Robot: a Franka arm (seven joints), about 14 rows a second.
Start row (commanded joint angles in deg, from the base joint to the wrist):
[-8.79 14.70 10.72 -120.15 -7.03 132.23 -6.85]
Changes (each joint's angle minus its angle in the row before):
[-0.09 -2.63 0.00 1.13 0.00 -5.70 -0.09]
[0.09 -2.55 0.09 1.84 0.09 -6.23 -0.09]
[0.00 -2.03 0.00 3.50 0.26 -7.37 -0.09]
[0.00 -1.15 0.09 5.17 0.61 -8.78 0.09]
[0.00 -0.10 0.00 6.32 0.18 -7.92 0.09]
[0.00 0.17 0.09 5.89 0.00 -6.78 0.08]
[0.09 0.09 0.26 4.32 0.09 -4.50 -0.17]
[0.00 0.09 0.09 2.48 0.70 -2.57 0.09]
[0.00 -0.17 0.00 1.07 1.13 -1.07 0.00]
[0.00 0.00 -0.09 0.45 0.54 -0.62 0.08]
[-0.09 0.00 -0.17 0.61 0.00 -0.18 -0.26]
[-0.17 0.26 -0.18 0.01 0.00 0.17 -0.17]
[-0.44 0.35 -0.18 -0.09 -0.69 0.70 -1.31]
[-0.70 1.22 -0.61 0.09 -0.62 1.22 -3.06]
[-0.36 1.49 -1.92 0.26 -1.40 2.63 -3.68]
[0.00 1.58 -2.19 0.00 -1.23 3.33 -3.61]
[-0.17 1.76 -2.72 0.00 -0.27 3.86 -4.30]
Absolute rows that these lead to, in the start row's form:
[-8.88 12.07 10.72 -119.02 -7.03 126.53 -6.94]
[-8.79 9.52 10.81 -117.18 -6.94 120.30 -7.03]
[-8.79 7.49 10.81 -113.68 -6.68 112.93 -7.12]
[-8.79 6.34 10.90 -108.51 -6.07 104.15 -7.03]
[-8.79 6.24 10.90 -102.19 -5.89 96.23 -6.94]
[-8.79 6.41 10.99 -96.30 -5.89 89.45 -6.86]
[-8.70 6.50 11.25 -91.98 -5.80 84.95 -7.03]
[-8.70 6.59 11.34 -89.50 -5.10 82.38 -6.94]
[-8.70 6.42 11.34 -88.43 -3.97 81.31 -6.94]
[-8.70 6.42 11.25 -87.98 -3.43 80.69 -6.86]
[-8.79 6.42 11.08 -87.37 -3.43 80.51 -7.12]
[-8.96 6.68 10.90 -87.36 -3.43 80.68 -7.29]
[-9.40 7.03 10.72 -87.45 -4.12 81.38 -8.60]
[-10.10 8.25 10.11 -87.36 -4.74 82.60 -11.66]
[-10.46 9.74 8.19 -87.10 -6.14 85.23 -15.34]
[-10.46 11.32 6.00 -87.10 -7.37 88.56 -18.95]
[-10.63 13.08 3.28 -87.10 -7.64 92.42 -23.25]

